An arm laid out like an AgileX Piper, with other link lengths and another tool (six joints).
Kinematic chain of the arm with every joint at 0, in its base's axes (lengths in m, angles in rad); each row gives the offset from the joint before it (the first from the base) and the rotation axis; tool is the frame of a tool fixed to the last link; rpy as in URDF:
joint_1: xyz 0 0 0.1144 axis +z
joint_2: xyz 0 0 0 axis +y
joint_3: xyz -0.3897 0 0.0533 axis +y
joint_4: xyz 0.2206 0 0.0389 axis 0.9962 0 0.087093
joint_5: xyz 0 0 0 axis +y
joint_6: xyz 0.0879 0 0.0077 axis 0.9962 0 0.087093
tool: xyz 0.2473 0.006 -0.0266 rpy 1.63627 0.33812 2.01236
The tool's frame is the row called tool.
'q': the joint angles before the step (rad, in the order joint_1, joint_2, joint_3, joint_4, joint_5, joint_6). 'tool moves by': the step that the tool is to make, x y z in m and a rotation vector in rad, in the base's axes. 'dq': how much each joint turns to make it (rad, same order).
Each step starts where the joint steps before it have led.
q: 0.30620, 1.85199, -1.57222, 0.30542, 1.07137, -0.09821
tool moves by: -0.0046, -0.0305, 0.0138, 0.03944, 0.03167, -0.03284
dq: -0.10930, -0.02626, -0.00034, 0.06327, 0.07240, -0.07046
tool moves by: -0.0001, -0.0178, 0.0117, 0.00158, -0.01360, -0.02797
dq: -0.04359, -0.03036, -0.00013, 0.00049, 0.02121, -0.00899
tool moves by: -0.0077, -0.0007, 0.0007, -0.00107, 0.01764, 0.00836
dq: -0.00104, -0.00350, 0.00008, 0.00090, 0.02304, -0.00141
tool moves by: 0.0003, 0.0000, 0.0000, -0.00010, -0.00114, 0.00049
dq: 0.00006, 0.00002, 0.00003, -0.00001, -0.00093, -0.00085
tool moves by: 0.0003, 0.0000, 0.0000, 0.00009, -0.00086, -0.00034
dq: -0.00005, -0.00003, 0.00018, 0.00004, -0.00105, -0.00010
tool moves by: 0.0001, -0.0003, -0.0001, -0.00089, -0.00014, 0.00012
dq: -0.00010, 0.00018, -0.00030, -0.00090, 0.00015, -0.00005
